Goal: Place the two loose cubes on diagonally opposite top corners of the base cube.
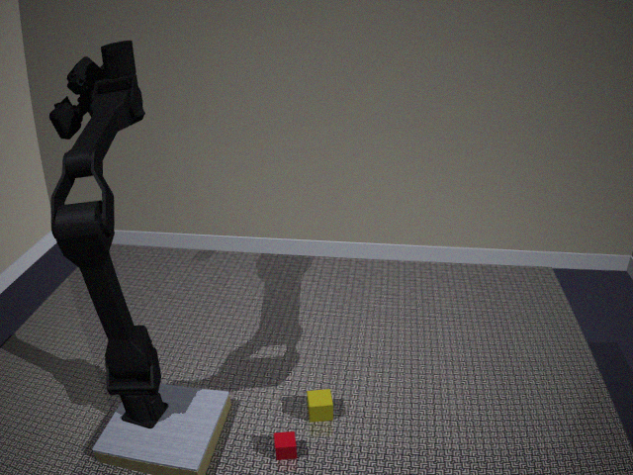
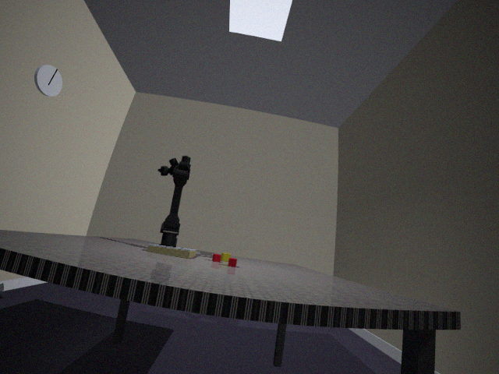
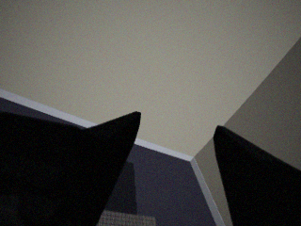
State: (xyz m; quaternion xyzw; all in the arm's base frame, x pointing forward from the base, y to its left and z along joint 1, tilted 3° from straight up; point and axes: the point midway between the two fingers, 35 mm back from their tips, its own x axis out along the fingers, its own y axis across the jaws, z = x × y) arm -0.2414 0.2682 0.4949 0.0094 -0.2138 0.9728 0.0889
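Now: gripper tip 57 cm short of the yellow base cube, 49 cm above it and 17 cm to the left of it.
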